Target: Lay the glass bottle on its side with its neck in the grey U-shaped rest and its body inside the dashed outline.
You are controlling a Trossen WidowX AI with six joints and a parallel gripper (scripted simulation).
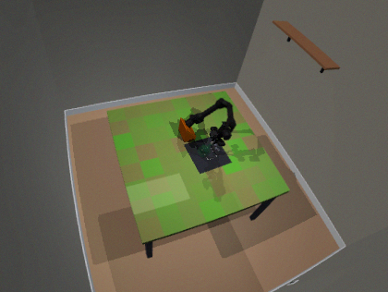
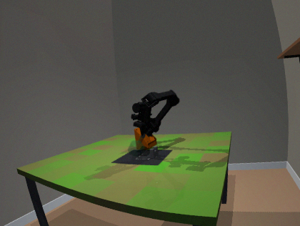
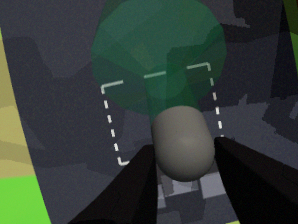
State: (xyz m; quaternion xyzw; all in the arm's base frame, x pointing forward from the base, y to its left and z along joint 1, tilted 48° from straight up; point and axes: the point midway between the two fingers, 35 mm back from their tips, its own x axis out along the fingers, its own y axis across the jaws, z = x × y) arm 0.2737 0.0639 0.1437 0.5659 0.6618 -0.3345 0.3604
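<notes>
Right now my gripper tip is 4 cm above the green glass bottle and 3 cm to the left of it. From my gripper tip the other things lie so: dark mat (15 cm below, 2 cm to the right).
</notes>
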